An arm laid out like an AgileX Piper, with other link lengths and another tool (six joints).
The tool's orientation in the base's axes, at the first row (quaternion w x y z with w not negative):
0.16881 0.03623 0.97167 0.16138
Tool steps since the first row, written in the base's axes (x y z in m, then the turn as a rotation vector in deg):
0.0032 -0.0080 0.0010 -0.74 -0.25 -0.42
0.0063 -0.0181 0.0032 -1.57 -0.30 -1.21
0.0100 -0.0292 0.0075 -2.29 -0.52 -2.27
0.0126 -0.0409 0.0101 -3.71 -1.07 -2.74
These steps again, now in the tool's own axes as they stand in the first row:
-0.0043 -0.0072 -0.0022 0.80 -0.38 0.05
-0.0092 -0.0160 -0.0062 1.82 -0.70 0.45
-0.0154 -0.0250 -0.0121 2.81 -1.27 1.09
-0.0202 -0.0352 -0.0170 4.22 -1.96 0.86

